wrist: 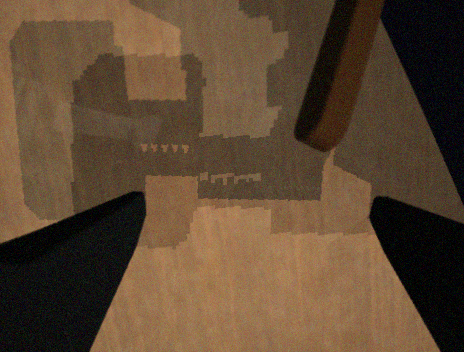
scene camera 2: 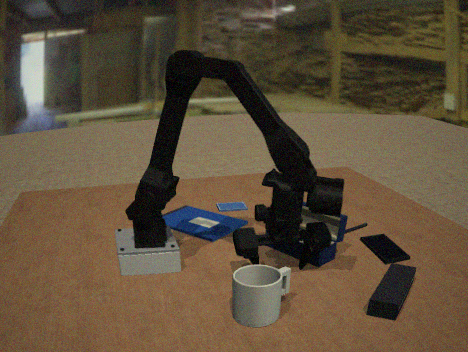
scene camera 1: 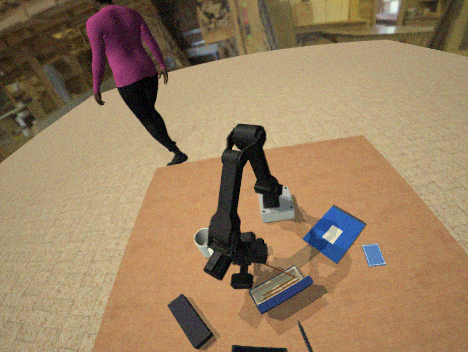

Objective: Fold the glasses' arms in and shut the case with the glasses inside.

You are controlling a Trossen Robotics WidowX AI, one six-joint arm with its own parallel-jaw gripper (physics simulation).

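Seen in the pictures: gripper, fingertip midpoint: [wrist: 259, 205] [scene camera 1: 253, 269]; arm's base, link origin: [scene camera 2: 149, 241] [scene camera 1: 271, 201].
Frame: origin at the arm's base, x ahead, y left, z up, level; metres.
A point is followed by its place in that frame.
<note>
The blue case [scene camera 1: 285, 298] {x 0.384, y 0.015, z 0.039 m} [scene camera 2: 321, 256] {x 0.346, y -0.088, z -0.031 m} [wrist: 435, 75] {x 0.313, y -0.038, z -0.042 m} stands open on the table, its lid [scene camera 2: 343, 227] {x 0.409, y -0.057, z 0.015 m} raised on the side away from the arm's base. The brown glasses [scene camera 1: 281, 289] {x 0.341, y 0.008, z -0.019 m} lie in the case. One glasses arm [scene camera 1: 281, 271] [wrist: 345, 75] sticks out over the case's edge towards my gripper; in the wrist view its tip ends beyond the fingertips, nearer the right finger. My gripper [scene camera 2: 279, 262] {x 0.255, y -0.082, z -0.054 m} [wrist: 259, 205] {x 0.255, y -0.082, z -0.054 m} is open and empty, pointing down low over the table beside the case. It partly hides the case in scene camera 2, where the glasses are hidden.
A grey mug [scene camera 1: 202, 242] {x 0.147, y -0.273, z -0.036 m} [scene camera 2: 256, 298] {x 0.152, y -0.280, z 0.008 m} stands near the gripper. A black box [scene camera 1: 189, 321] {x 0.436, y -0.268, z -0.020 m} [scene camera 2: 392, 292] {x 0.403, y -0.308, z -0.020 m}, a black slab [scene camera 1: 259, 348] {x 0.498, y -0.064, z -0.047 m} [scene camera 2: 385, 248] {x 0.526, y -0.078, z -0.047 m} and a pen [scene camera 1: 305, 336] {x 0.472, y 0.064, z -0.046 m} [scene camera 2: 356, 228] {x 0.518, y 0.071, z -0.050 m} lie around the case. A blue book [scene camera 1: 350, 225] {x 0.121, y 0.293, z -0.047 m} [scene camera 2: 182, 219] {x 0.097, y 0.245, z -0.047 m} and blue card [scene camera 1: 374, 255] {x 0.252, y 0.338, z -0.050 m} [scene camera 2: 232, 206] {x 0.248, y 0.329, z -0.050 m} lie farther off.
</note>
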